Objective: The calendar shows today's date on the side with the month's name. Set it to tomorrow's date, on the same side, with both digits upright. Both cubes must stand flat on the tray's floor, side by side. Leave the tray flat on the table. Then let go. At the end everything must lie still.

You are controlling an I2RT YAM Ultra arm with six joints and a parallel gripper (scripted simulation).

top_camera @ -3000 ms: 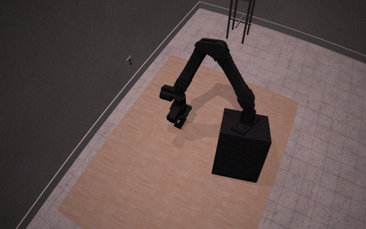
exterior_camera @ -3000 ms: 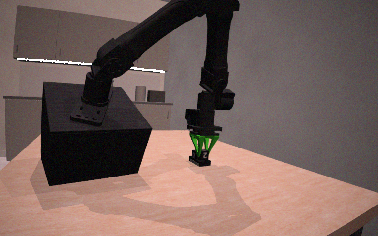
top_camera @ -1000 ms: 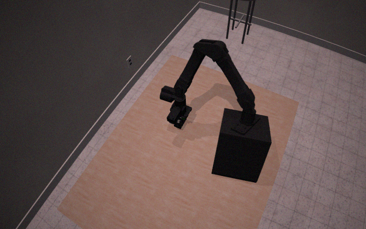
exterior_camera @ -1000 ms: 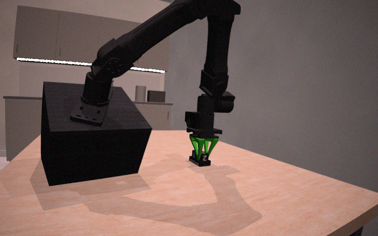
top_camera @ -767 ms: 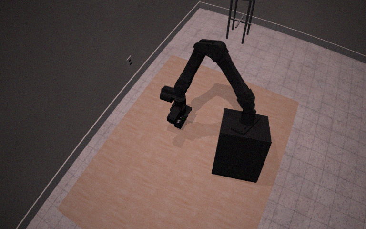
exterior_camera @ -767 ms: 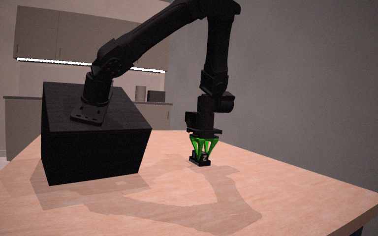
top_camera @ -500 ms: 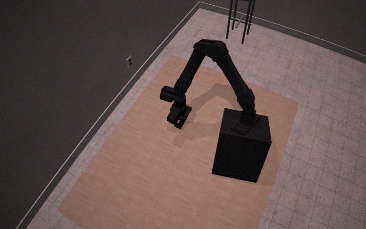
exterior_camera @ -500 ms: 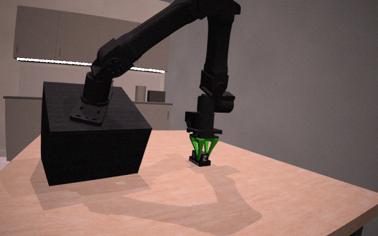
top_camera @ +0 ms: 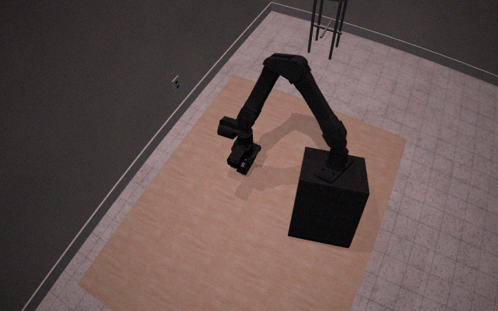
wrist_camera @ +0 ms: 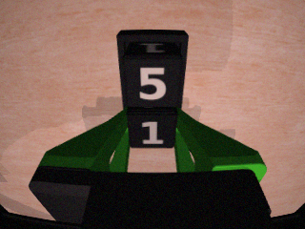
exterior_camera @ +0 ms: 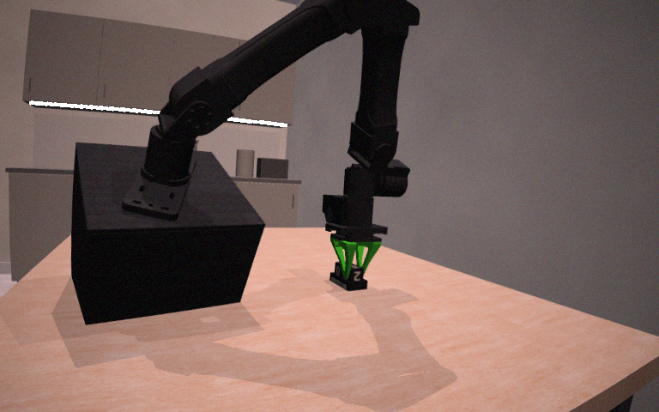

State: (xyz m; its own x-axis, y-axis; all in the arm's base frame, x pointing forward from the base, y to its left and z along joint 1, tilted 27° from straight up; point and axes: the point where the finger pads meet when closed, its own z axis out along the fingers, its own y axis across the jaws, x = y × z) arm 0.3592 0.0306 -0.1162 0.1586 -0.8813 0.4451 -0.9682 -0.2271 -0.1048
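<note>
My hand is right at the black cube. The rest, counted from my hand: black tray (20 mm to the left, 20 mm below).
</note>
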